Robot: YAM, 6 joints.
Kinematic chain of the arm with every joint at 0, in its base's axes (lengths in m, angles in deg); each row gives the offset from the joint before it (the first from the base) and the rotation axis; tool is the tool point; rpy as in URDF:
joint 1: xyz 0 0 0.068 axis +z
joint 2: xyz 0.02 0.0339 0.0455 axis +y
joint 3: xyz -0.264 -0.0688 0 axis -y
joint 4: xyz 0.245 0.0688 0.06 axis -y
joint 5: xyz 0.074 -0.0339 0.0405 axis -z
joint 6: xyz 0.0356 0 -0.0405 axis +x
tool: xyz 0 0 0 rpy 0 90 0
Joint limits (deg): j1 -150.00..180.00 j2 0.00..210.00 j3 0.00..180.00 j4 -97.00..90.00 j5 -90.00..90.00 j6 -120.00..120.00
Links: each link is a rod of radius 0.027 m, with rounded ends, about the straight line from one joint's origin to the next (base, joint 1, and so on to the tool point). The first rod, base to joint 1, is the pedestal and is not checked.
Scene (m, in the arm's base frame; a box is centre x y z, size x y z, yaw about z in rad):
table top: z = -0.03
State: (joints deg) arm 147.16 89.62 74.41 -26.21 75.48 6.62
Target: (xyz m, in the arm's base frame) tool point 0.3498 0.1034 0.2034
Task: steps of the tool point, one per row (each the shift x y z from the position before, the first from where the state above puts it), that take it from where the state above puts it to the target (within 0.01 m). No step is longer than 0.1 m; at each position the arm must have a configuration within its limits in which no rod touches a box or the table.
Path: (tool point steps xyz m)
1: 0.0544 0.0605 -0.0123
2: 0.0686 0.0459 -0.0123
3: 0.0789 0.0281 -0.0124
4: 0.0842 0.0079 -0.0126
5: 0.0847 -0.0131 -0.0126
6: 0.0795 -0.0338 -0.0126
7: 0.0693 -0.0526 -0.0127
8: 0.0547 -0.0686 -0.0127
9: 0.0363 -0.0802 -0.0127

